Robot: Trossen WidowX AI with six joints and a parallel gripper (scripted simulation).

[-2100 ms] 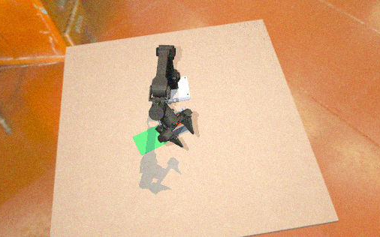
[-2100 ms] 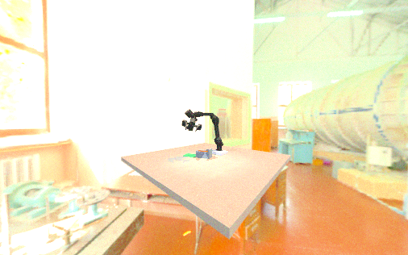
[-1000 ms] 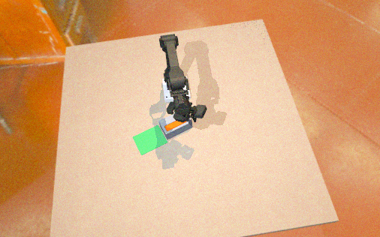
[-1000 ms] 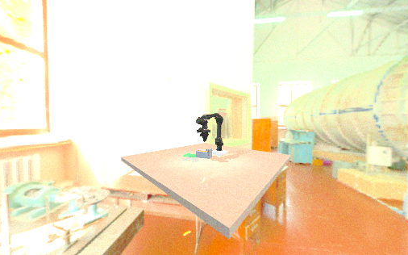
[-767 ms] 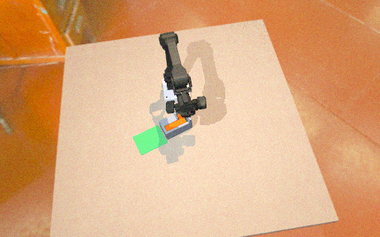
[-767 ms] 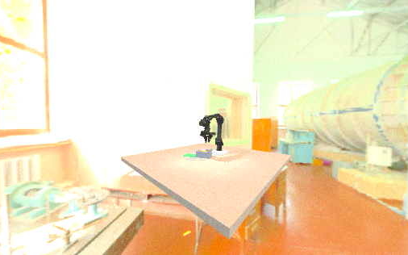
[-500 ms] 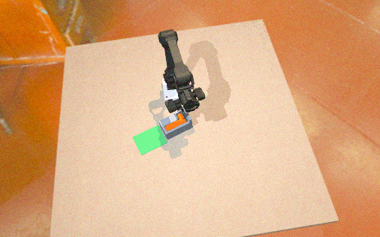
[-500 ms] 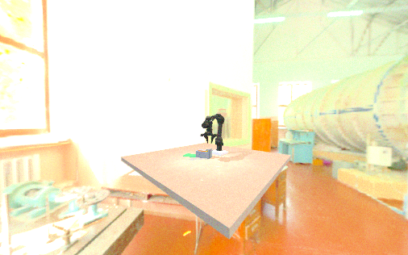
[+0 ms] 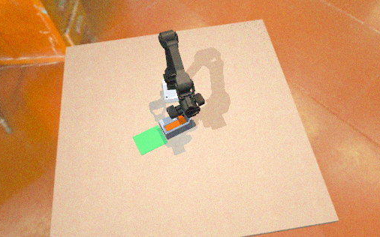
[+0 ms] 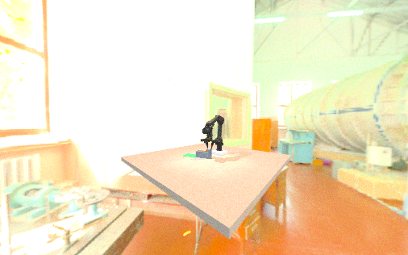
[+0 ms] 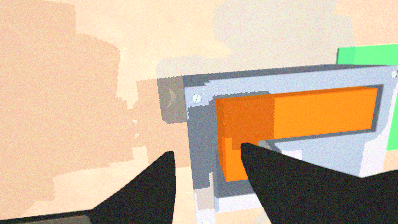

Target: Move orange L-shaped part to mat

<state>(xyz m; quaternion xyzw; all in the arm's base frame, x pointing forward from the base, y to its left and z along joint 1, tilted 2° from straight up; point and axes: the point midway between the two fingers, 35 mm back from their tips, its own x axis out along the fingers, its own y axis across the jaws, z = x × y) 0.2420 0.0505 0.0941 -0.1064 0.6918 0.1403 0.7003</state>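
Now: gripper tip 5 cm to the left of the orange L-shaped part, 4 cm above it and 1 cm short of it. Also, from my gripper tip: green mat: 21 cm to the right, 10 cm below, 7 cm ahead.
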